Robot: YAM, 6 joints.
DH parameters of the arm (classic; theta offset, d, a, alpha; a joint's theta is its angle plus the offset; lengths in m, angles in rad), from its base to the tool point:
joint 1: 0 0.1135 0.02 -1.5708
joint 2: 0 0 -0.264 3.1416
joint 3: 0.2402 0 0.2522 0
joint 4: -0.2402 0 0.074 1.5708
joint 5: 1.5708 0 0 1.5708
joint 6: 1.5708 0.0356 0 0
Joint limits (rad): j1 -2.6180..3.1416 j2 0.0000..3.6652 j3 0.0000..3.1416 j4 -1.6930..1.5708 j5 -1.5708..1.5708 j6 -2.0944..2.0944
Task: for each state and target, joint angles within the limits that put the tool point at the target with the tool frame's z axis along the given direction. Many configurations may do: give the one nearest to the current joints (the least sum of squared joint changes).
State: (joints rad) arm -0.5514 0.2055 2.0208 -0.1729 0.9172 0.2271
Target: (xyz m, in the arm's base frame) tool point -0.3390 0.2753 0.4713 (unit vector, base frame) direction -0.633 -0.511 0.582
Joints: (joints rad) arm -0.7477 0.4039 2.6141 -0.4415 0.9355 0.2271
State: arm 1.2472 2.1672 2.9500 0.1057 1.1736 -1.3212
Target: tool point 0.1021 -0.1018 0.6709 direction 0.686 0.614 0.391
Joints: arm 2.1317 1.3006 3.1398 -0.6458 1.1368 -1.3212
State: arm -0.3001 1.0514 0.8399 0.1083 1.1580 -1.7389
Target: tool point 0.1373 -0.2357 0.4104 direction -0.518 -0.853 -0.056
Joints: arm -0.9218 1.2601 1.2548 -0.1464 1.1907 -1.7389
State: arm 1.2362 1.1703 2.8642 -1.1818 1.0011 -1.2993
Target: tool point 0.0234 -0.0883 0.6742 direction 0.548 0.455 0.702
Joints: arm 1.6080 0.9944 2.4028 -0.3917 0.5998 -1.2993
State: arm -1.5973 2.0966 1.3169 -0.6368 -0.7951 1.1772
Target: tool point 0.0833 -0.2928 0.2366 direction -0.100 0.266 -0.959
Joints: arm -1.2910 1.8188 1.4684 -1.5077 0.0226 1.1772
